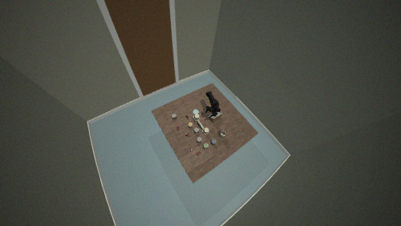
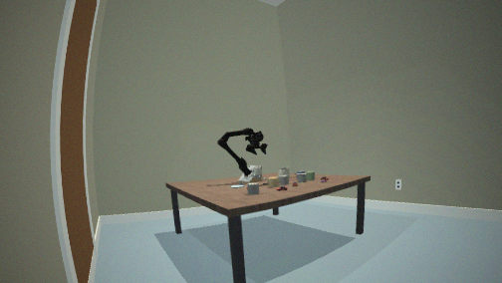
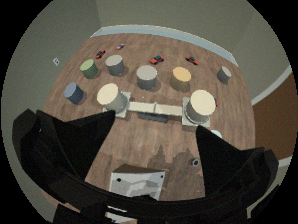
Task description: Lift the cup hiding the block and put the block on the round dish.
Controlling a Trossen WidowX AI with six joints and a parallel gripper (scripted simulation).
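Right now the pale green block is 90 mm ahead of my gripper tip, 140 mm to the left of it and 190 mm below it. Also, from my gripper tip: round dish 30 mm ahead, 250 mm to the right, 230 mm below.
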